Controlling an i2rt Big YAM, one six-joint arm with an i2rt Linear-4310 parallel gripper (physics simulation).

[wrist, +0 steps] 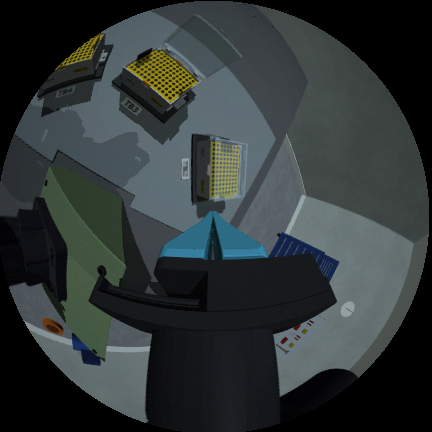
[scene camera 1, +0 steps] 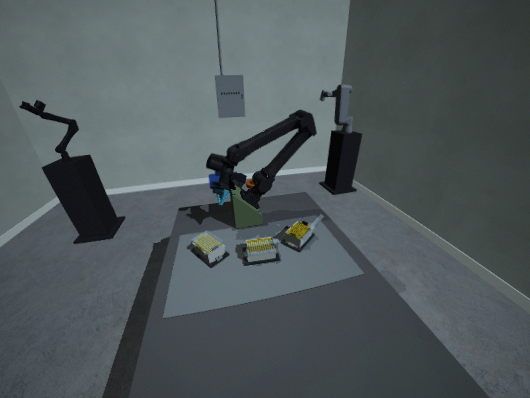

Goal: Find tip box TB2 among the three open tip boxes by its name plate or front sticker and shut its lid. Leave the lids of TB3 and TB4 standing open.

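Places are measured from the arm's base along level axes (x back, y left, z down), in metres.
Pixels of known places: gripper, fingertip midpoint: (wrist: 212, 216) (scene camera 1: 220, 205); arm's base at its link origin: (wrist: 47, 245) (scene camera 1: 248, 200).
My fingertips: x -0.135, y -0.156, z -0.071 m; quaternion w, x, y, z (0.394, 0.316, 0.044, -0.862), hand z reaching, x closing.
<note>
For each thing: its top centre in the pictures, then the offset to it from my fingertips. Level surfaces: height alone.
- TB2 at its top centre: (wrist: 227, 169) (scene camera 1: 209, 238) dx -0.093, dy -0.070, dz +0.109 m
- TB4 at its top centre: (scene camera 1: 299, 227) dx -0.121, dy +0.351, dz +0.112 m
- pale mat at its surface level: dz +0.186 m
- dark table at its surface level: dz +0.189 m
TB2 (scene camera 1: 209, 247) (wrist: 222, 170) is the left box in the scene view. Its name plate (wrist: 185, 169) is hard to read; the other plates read TB3 and TB4. Its clear lid (wrist: 244, 172) lies down over the yellow rack and looks shut. TB3 (scene camera 1: 260, 249) (wrist: 160, 75) is in the middle, with its clear lid (wrist: 202, 47) open in the wrist view. TB4 (scene camera 1: 299, 231) (wrist: 82, 57) is at the right in the scene view, its lid (scene camera 1: 317, 222) open. My gripper (scene camera 1: 222, 198) (wrist: 212, 216) is shut and empty, raised behind TB2, apart from it.
The boxes stand on a pale mat (scene camera 1: 240, 290) (wrist: 165, 187) on the dark table (scene camera 1: 280, 350). The green wedge-shaped stand (scene camera 1: 245, 212) (wrist: 87, 250) rises behind them, by my arm's base. Two black pedestals (scene camera 1: 80, 197) (scene camera 1: 342, 160) carrying other arms stand on the floor beyond the table.
</note>
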